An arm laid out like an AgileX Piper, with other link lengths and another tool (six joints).
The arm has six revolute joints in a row. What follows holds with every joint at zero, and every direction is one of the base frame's. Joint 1 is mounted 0.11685 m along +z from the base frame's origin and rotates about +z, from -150.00 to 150.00 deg. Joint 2 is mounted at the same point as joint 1 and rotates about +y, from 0.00 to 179.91 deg. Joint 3 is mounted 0.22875 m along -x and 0.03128 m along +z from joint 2 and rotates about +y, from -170.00 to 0.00 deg. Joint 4 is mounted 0.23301 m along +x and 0.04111 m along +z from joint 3 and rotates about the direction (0.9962, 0, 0.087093), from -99.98 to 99.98 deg. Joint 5 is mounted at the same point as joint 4 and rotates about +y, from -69.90 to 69.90 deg. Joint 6 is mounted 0.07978 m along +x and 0.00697 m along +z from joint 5 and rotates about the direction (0.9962, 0, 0.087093), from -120.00 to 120.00 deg. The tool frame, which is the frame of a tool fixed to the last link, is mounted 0.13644 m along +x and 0.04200 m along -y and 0.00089 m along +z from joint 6; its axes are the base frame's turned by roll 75.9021, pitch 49.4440 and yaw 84.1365 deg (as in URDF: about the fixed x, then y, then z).
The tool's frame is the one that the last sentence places.
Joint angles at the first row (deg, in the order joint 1, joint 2, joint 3, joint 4, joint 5, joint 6):
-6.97 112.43 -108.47 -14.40 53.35 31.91
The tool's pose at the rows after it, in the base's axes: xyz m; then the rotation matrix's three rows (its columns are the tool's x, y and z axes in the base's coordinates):
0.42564 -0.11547 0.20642; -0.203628 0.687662 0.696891; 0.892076 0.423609 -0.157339; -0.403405 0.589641 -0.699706
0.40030 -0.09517 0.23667; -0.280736 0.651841 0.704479; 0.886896 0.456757 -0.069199; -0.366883 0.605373 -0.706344
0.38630 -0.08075 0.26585; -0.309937 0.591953 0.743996; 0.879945 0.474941 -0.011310; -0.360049 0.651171 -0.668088
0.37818 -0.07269 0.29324; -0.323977 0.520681 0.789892; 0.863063 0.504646 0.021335; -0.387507 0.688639 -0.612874
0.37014 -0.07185 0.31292; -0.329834 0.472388 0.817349; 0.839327 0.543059 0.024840; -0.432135 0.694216 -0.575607
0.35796 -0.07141 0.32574; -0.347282 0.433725 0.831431; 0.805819 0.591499 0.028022; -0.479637 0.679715 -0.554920
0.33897 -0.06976 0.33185; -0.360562 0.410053 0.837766; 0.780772 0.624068 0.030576; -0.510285 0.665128 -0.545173
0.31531 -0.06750 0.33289; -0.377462 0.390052 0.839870; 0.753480 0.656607 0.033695; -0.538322 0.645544 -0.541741
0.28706 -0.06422 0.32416; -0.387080 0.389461 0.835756; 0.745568 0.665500 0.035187; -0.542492 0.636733 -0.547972
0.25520 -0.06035 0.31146; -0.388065 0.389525 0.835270; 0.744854 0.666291 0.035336; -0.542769 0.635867 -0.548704
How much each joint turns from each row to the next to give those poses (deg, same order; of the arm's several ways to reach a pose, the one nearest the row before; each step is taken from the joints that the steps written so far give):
0.00 -7.13 0.00 5.82 5.22 -7.50
0.00 -6.25 0.00 5.88 6.23 -5.67
0.00 -4.89 -0.14 3.82 2.09 -2.76
0.00 -3.84 -0.19 2.21 0.00 -2.65
0.00 -2.84 0.04 0.20 0.00 -2.42
0.00 -3.58 1.92 0.00 0.00 -3.22
0.00 -5.05 4.22 0.00 0.00 -2.29
0.00 -6.23 5.83 0.00 0.00 -2.40
0.00 -7.32 7.70 0.00 0.00 -0.72
0.00 -8.55 8.60 0.00 0.00 -0.07

